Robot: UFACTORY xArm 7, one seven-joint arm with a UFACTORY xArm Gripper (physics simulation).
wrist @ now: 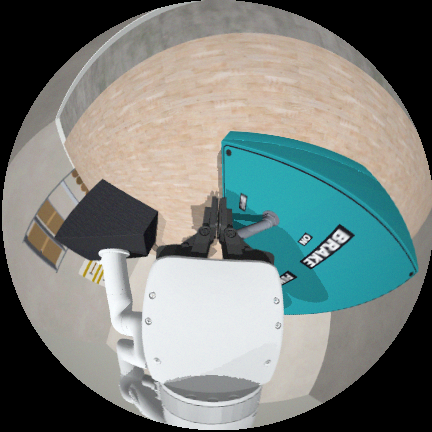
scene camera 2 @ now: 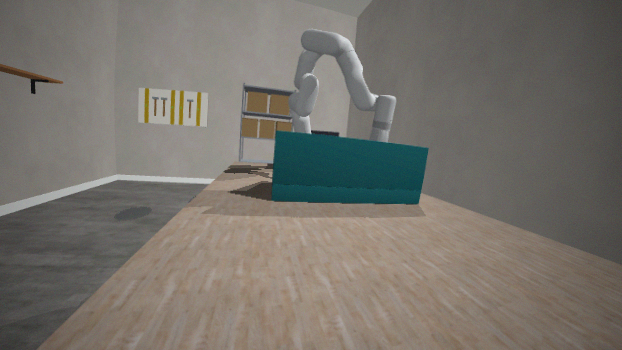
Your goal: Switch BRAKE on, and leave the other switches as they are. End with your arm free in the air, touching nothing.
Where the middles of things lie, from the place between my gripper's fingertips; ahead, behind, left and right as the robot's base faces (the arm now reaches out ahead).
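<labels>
Teal switch box [scene camera 2: 307, 167]: my hand 1 cm above it, 11 cm short of it, 20 cm to the left of it.
</labels>
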